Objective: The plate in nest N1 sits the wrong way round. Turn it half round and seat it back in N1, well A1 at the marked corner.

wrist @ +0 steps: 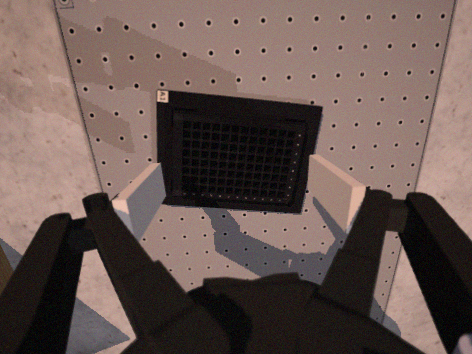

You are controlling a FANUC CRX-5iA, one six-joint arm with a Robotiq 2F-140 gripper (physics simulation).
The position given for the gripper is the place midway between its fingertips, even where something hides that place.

Observation:
In view: the gripper point(236, 175) and a black nest point(207, 103).

